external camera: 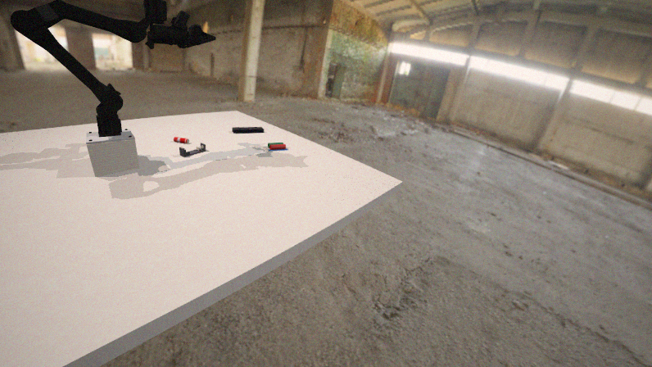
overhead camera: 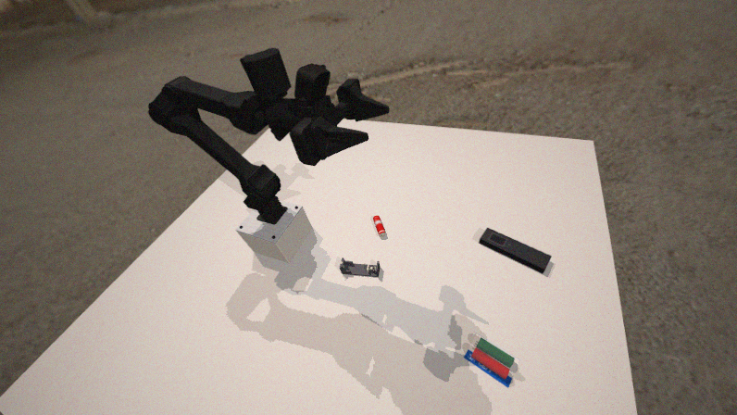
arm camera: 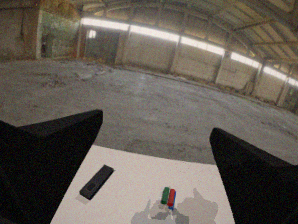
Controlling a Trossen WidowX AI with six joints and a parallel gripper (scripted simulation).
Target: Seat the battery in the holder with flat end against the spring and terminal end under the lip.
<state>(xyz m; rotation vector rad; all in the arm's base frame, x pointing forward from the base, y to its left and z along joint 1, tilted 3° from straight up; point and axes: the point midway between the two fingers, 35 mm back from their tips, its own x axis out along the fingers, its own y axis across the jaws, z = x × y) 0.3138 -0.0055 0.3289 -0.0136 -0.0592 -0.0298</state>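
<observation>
The grey battery is 9 cm behind my gripper tip, 10 cm to the left of it and 41 cm below it. The rest, counted from my gripper tip: black flat bar: 27 cm ahead, 12 cm to the left, 41 cm below.
</observation>
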